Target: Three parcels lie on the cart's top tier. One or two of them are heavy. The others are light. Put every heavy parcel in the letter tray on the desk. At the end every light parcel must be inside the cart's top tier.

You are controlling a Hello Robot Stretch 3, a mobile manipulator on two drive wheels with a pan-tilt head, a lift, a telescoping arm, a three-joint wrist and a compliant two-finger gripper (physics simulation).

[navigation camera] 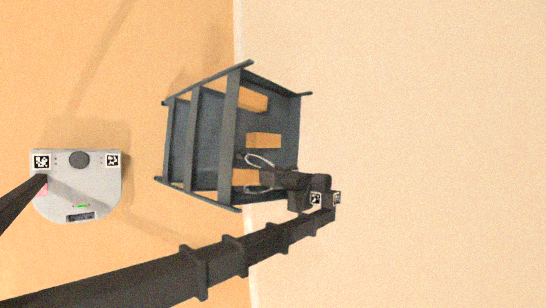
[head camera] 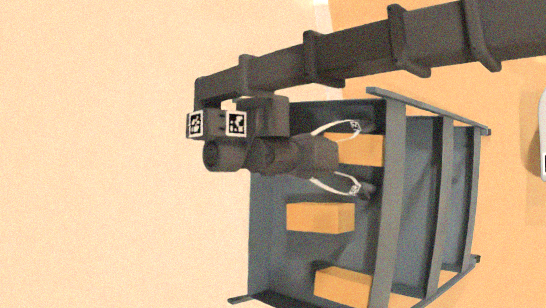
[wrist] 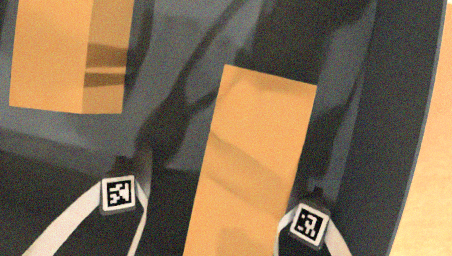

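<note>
Three orange-brown parcels lie on the grey cart's top tier. My gripper is open. Its fingers stand on either side of the end parcel, with gaps to both sides in the wrist view; it partly hides this parcel in the head view. The middle parcel lies beside it. The far parcel lies near the tier's other end. The letter tray and desk do not show. Weights cannot be told by looks.
The cart's front rim runs close to the end parcel. Lower tiers show beyond it. My arm extends past the cart's side. My base stands on the floor on the cart's lower-tier side.
</note>
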